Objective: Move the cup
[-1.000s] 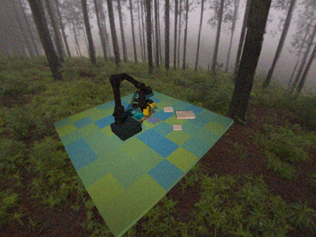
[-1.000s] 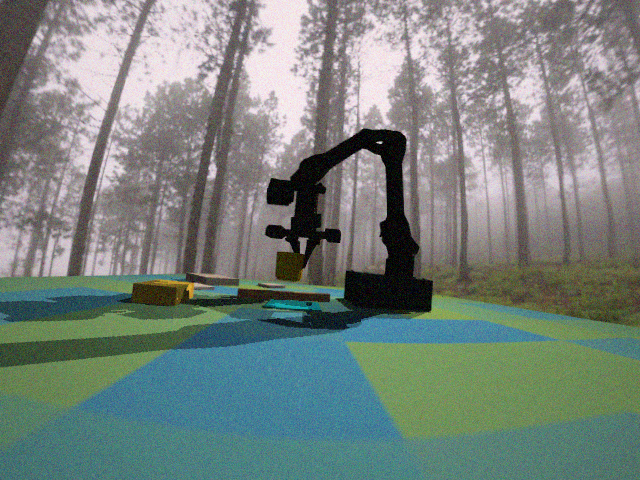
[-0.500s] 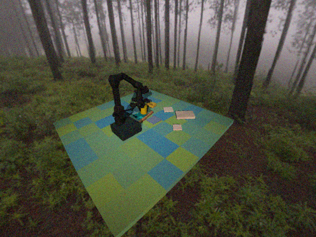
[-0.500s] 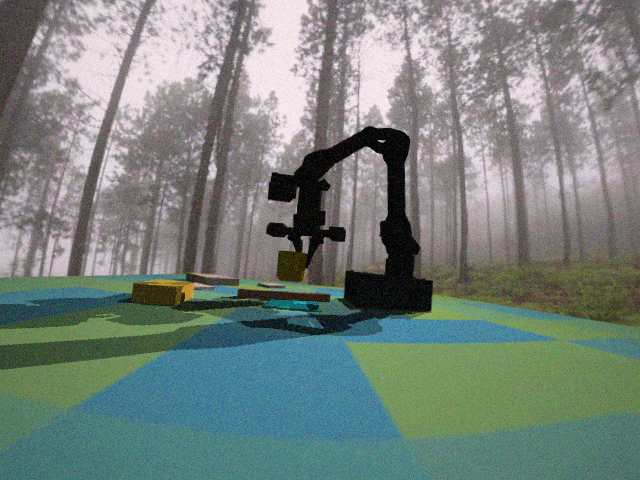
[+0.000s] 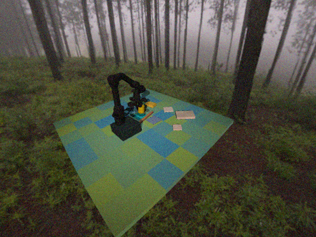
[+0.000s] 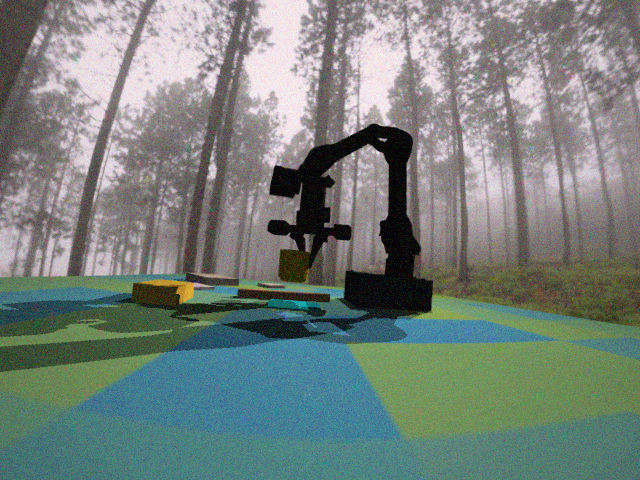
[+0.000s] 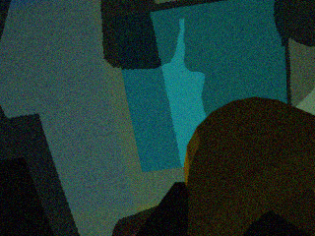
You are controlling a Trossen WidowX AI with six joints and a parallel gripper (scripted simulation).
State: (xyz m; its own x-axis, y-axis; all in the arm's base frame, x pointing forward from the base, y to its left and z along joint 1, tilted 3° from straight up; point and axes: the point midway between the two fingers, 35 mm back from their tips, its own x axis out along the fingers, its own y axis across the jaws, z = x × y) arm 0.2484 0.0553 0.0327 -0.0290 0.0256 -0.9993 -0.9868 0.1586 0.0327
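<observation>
Right now the teal pad is 90 mm below my gripper tip, 30 mm to the left of it and 20 mm ahead of it. Round my gripper tip: brown wooden bar 80 mm below, 60 mm to the right, 40 mm ahead; yellow cup 20 mm ahead, 10 mm to the right.
</observation>
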